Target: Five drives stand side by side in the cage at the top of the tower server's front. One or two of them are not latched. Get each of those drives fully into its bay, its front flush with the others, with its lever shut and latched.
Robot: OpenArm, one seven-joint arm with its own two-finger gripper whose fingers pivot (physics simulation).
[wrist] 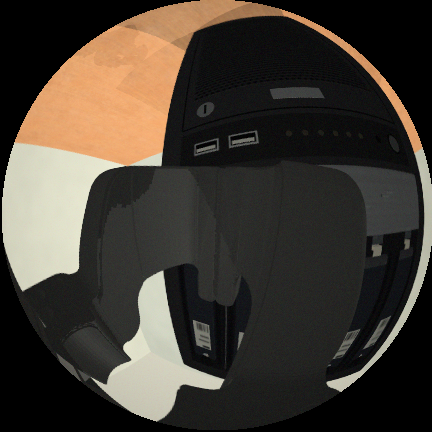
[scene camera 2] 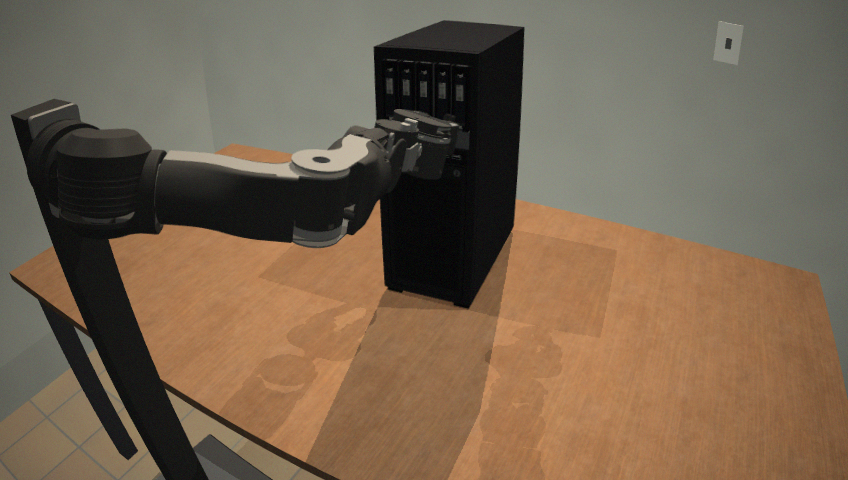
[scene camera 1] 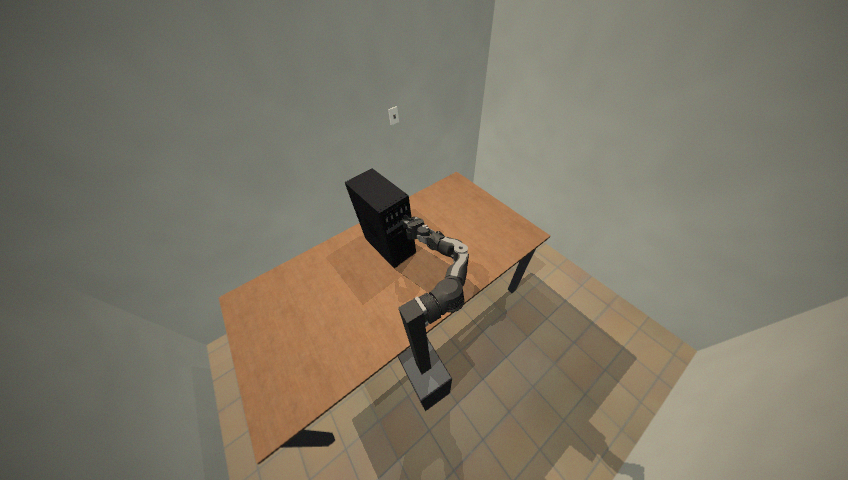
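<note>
The tower server (scene camera 1: 380,226) (scene camera 2: 499,136) (wrist: 300,55) stands upright on the table. Its five drives stand side by side in the top cage. In scene camera 2 they are the leftmost (scene camera 2: 389,86), second (scene camera 2: 406,87), middle (scene camera 2: 423,88), fourth (scene camera 2: 442,89) and rightmost (scene camera 2: 459,89). Their visible upper fronts look in line, and no lever stands out there. The gripper hides their lower ends, so latching cannot be told. My gripper (scene camera 1: 405,218) (scene camera 2: 453,126) (wrist: 226,237) is shut and empty, its tips in front of the lower ends of the rightmost two drives. The rightmost drive (wrist: 202,335) also shows in the wrist view.
Below the cage, the server's front has a grey strip (wrist: 392,200), two USB ports (wrist: 243,139) and a round lock (wrist: 205,109). The arm reaches over the table (scene camera 1: 309,333) (scene camera 2: 684,356) from its stand (scene camera 1: 417,339) at the table's edge. A wall switch (scene camera 1: 393,115) (scene camera 2: 728,43) is behind.
</note>
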